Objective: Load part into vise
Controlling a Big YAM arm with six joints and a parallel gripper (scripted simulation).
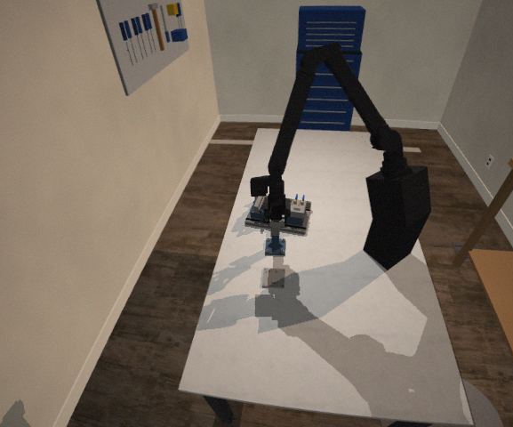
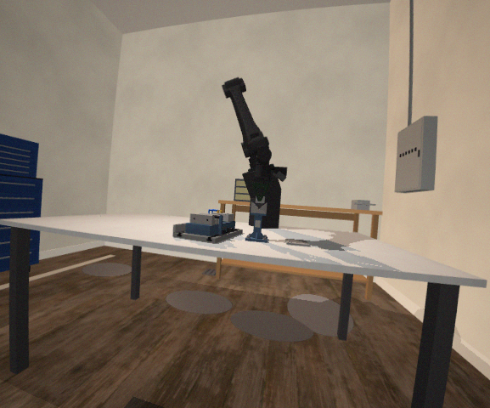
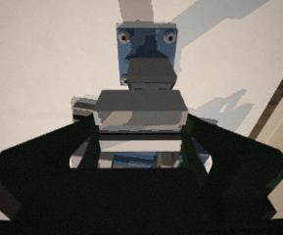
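The part is right at my hand. The rest, counted from my hand: post 10 mm ahead, 120 mm below; then air cylinder rod 30 mm behind, 200 mm to the right, 100 mm below; then work stop rod 60 mm ahead, 170 mm to the right, 80 mm below.
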